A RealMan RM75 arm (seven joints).
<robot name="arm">
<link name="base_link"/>
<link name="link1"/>
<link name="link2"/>
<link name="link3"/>
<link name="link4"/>
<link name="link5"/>
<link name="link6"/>
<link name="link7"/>
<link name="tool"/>
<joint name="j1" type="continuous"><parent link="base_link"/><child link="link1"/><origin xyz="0 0 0.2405" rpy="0 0 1.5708"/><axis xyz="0 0 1"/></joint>
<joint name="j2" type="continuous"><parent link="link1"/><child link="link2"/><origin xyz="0 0 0" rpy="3.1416 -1.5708 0"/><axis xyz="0 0 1"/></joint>
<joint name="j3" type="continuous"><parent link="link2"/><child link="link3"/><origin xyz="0.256 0 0" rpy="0 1.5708 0"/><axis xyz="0 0 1"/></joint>
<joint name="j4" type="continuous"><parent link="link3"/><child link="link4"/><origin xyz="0 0 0" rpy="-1.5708 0 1.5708"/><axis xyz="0 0 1"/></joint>
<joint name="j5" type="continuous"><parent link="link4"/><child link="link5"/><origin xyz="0 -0.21 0" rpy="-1.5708 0 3.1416"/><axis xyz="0 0 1"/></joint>
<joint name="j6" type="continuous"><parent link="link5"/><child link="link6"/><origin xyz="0 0 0" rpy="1.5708 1.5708 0"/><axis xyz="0 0 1"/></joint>
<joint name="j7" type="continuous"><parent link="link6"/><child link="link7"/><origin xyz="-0.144 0 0" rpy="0 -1.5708 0"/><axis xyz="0 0 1"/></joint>
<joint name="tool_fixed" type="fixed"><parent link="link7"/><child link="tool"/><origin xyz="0 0 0" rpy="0 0 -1.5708"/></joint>
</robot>
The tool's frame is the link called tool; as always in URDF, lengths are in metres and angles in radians. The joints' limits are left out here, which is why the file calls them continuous.
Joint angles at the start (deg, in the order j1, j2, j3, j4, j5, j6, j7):
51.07, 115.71, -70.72, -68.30, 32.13, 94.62, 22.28
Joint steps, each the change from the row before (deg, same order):
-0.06, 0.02, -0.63, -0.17, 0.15, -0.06, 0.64
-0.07, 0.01, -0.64, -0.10, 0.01, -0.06, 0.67
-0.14, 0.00, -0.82, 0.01, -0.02, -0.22, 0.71
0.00, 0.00, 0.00, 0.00, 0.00, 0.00, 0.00
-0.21, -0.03, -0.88, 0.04, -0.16, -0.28, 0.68
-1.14, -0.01, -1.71, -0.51, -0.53, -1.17, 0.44
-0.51, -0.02, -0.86, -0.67, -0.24, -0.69, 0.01
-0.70, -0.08, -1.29, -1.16, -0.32, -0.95, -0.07
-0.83, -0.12, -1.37, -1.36, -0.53, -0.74, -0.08
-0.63, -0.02, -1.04, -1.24, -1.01, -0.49, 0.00
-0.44, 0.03, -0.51, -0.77, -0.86, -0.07, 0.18
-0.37, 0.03, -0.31, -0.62, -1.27, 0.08, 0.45
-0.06, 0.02, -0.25, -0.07, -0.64, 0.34, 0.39
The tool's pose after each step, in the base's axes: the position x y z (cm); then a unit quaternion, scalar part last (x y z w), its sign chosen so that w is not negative. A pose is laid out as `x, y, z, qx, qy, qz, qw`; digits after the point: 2 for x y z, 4 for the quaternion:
12.05, 39.89, 2.37, -0.6755, 0.6999, -0.0728, 0.2202
12.03, 39.81, 2.22, -0.6737, 0.7010, -0.0749, 0.2216
12.09, 39.73, 2.02, -0.6714, 0.7022, -0.0777, 0.2239
12.09, 39.73, 2.02, -0.6714, 0.7022, -0.0777, 0.2239
12.23, 39.66, 1.83, -0.6687, 0.7032, -0.0811, 0.2276
12.78, 39.53, 1.58, -0.6677, 0.7003, -0.0835, 0.2382
12.85, 39.53, 1.53, -0.6711, 0.6952, -0.0818, 0.2444
12.84, 39.52, 1.50, -0.6776, 0.6858, -0.0789, 0.2536
12.90, 39.46, 1.53, -0.6838, 0.6757, -0.0779, 0.2641
12.96, 39.43, 1.62, -0.6880, 0.6665, -0.0780, 0.2762
13.09, 39.37, 1.71, -0.6881, 0.6628, -0.0793, 0.2845
13.32, 39.36, 1.89, -0.6845, 0.6615, -0.0815, 0.2954
13.47, 39.29, 1.91, -0.6812, 0.6622, -0.0861, 0.2999

